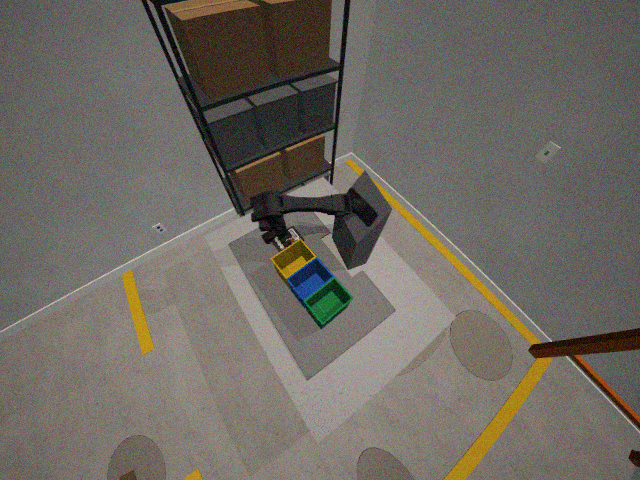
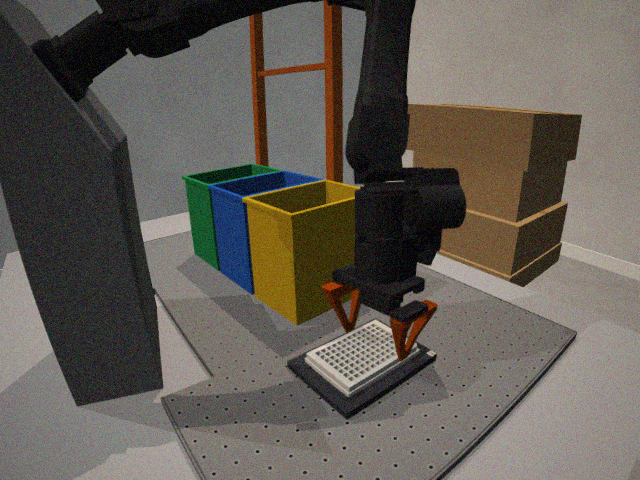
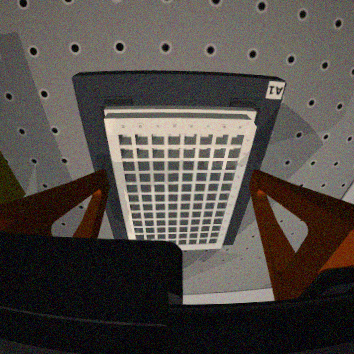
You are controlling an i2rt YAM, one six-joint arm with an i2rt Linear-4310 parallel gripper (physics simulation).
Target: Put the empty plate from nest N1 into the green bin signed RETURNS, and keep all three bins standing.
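Frame: origin at the arm's base, x ahead, y left, z up, level; millimetres.
Seen in the pictures: gripper, fingertip midpoint: (image 1: 283,239) (image 2: 375,344) (image 3: 178,177); arm's base, origin of the base link: (image 1: 360,206) (image 2: 62,68).
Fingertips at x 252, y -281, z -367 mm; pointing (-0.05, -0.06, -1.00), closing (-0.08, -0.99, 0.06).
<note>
Offsets run from my fingertips to a thing's middle. Level surfaces: height alone.
The white plate {dz -5, dx -21, dy +2 mm} (image 2: 361,356) (image 3: 175,185) with a grid of square wells lies flat in the dark nest {dz -17, dx -21, dy +2 mm} (image 2: 323,388) (image 3: 175,87), which has a small A1 label at one corner. My gripper (image 2: 376,345) (image 3: 178,177) is open, with its orange fingers low on either side of the plate and nothing held. The green bin {dz +66, dx +82, dy +451 mm} (image 1: 326,304) (image 2: 201,222) stands upright at the far end of the row, beside the blue bin {dz +66, dx +75, dy +321 mm} (image 1: 311,281) (image 2: 232,240). The yellow bin {dz +66, dx +68, dy +191 mm} (image 1: 294,264) (image 2: 271,253) stands upright closest to the nest. No sign on the green bin can be made out.
The bins and the nest stand on a grey perforated board {dz -24 mm} (image 1: 310,361) (image 2: 248,444). A tall dark grey block (image 1: 354,242) (image 2: 77,258) carries the arm. Brown boxes (image 2: 475,160) stand behind the arm, and a shelf rack (image 1: 338,98) stands beyond the board.
</note>
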